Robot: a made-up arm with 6 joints. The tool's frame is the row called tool.
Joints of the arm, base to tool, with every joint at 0 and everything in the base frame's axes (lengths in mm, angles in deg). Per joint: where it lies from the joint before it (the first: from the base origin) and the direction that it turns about. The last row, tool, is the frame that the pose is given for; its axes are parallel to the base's.
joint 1: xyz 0 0 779.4 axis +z
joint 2: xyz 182.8 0 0 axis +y
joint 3: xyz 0 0 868.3 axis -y
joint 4: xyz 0 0 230.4 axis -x
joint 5: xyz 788.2 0 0 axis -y
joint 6: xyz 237.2 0 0 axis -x
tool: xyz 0 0 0
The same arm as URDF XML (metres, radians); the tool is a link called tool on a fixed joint. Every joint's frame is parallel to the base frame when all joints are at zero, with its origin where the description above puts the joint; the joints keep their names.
<robot name="arm">
  <link name="base_link"/>
  <link name="link1"/>
  <link name="link2"/>
  <link name="link3"/>
  <link name="link4"/>
  <link name="link5"/>
  <link name="link6"/>
  <link name="tool"/>
  <joint name="joint 1" type="continuous">
    <parent link="base_link"/>
    <child link="link1"/>
    <origin xyz="0.0000 0.0000 0.7794"/>
    <axis xyz="0 0 1"/>
  </joint>
  <joint name="joint 2" type="continuous">
    <parent link="link1"/>
    <child link="link2"/>
    <origin xyz="0.1828 0.0000 0.0000"/>
    <axis xyz="0 1 0"/>
  </joint>
  <joint name="joint 3" type="continuous">
    <parent link="link2"/>
    <child link="link3"/>
    <origin xyz="0.0000 0.0000 0.8683"/>
    <axis xyz="0 -1 0"/>
  </joint>
  <joint name="joint 4" type="continuous">
    <parent link="link3"/>
    <child link="link4"/>
    <origin xyz="0.0000 0.0000 0.2304"/>
    <axis xyz="-1 0 0"/>
  </joint>
  <joint name="joint 5" type="continuous">
    <parent link="link4"/>
    <child link="link5"/>
    <origin xyz="0.7882 0.0000 0.0000"/>
    <axis xyz="0 -1 0"/>
  </joint>
  <joint name="joint 6" type="continuous">
    <parent link="link5"/>
    <child link="link6"/>
    <origin xyz="0.2372 0.0000 0.0000"/>
    <axis xyz="-1 0 0"/>
  </joint>
  <joint name="tool_joint" type="fixed">
    <parent link="link6"/>
    <child link="tool"/>
    <origin xyz="0.0000 0.0000 0.0000"/>
  </joint>
</robot>

